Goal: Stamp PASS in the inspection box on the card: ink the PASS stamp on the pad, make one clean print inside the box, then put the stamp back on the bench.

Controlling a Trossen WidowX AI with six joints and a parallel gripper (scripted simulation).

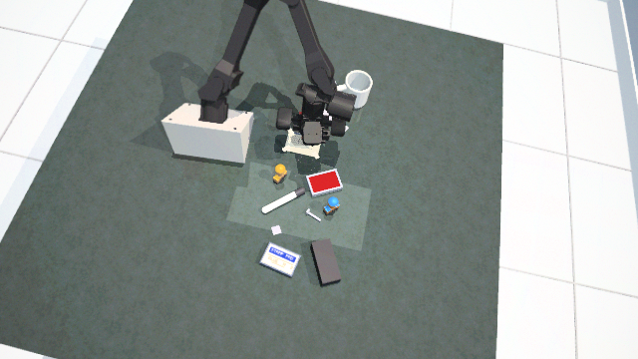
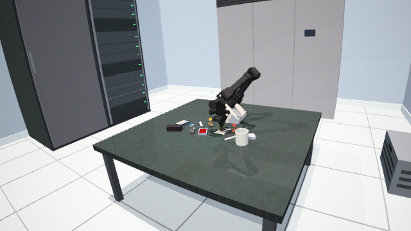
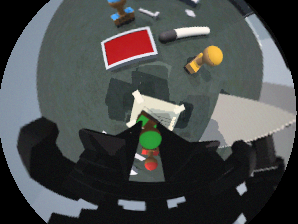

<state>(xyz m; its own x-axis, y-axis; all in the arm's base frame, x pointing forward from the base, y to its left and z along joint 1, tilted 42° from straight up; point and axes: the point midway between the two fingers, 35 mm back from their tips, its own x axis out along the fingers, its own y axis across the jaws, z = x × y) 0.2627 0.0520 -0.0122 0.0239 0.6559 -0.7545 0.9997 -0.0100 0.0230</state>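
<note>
My gripper tip is 40 mm above the white card and 10 mm past it. Also, from my gripper tip: yellow-knobbed stamp (120 mm to the right, 70 mm behind, 20 mm below); then green-knobbed pass stamp (right at my gripper tip); then red-knobbed stamp (90 mm to the left, 20 mm below, 20 mm behind).
</note>
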